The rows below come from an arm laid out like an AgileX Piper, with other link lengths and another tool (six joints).
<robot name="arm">
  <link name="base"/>
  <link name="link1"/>
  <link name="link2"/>
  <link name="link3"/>
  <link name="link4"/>
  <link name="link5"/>
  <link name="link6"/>
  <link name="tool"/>
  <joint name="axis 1" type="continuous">
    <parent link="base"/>
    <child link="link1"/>
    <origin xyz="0 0 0.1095"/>
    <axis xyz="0 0 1"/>
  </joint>
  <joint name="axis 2" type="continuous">
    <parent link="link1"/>
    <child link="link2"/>
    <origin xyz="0 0 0"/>
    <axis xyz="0 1 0"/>
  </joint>
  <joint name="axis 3" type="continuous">
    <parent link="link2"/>
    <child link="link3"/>
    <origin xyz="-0.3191 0 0.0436"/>
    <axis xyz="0 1 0"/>
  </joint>
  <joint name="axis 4" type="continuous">
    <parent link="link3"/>
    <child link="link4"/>
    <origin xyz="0.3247 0 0.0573"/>
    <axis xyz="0.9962 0 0.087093"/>
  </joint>
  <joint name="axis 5" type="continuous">
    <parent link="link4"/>
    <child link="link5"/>
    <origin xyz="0 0 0"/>
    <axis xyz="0 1 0"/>
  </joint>
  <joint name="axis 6" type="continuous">
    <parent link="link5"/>
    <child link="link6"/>
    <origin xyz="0.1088 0 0.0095"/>
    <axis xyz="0.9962 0 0.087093"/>
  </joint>
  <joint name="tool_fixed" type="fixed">
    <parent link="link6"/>
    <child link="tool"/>
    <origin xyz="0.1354 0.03 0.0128" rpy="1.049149 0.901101 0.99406"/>
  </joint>
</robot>
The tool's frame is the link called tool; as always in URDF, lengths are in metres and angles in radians. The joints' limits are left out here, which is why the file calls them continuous.
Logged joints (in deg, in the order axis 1, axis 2, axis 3, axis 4, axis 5, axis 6), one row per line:
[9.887 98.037 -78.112 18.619 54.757 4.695]
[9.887 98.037 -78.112 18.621 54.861 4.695]
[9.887 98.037 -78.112 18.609 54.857 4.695]
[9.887 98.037 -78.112 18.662 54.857 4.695]
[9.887 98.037 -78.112 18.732 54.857 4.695]
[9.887 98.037 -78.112 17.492 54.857 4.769]
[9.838 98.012 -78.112 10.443 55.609 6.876]
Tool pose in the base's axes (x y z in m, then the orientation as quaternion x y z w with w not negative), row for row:
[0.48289 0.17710 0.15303 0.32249 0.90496 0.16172 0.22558]
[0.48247 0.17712 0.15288 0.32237 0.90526 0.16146 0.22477]
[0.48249 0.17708 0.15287 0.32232 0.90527 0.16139 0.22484]
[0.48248 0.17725 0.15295 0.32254 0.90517 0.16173 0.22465]
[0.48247 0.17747 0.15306 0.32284 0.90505 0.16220 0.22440]
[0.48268 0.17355 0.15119 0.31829 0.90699 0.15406 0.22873]
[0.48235 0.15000 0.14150 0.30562 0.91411 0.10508 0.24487]
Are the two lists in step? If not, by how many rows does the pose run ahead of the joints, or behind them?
They are in step.
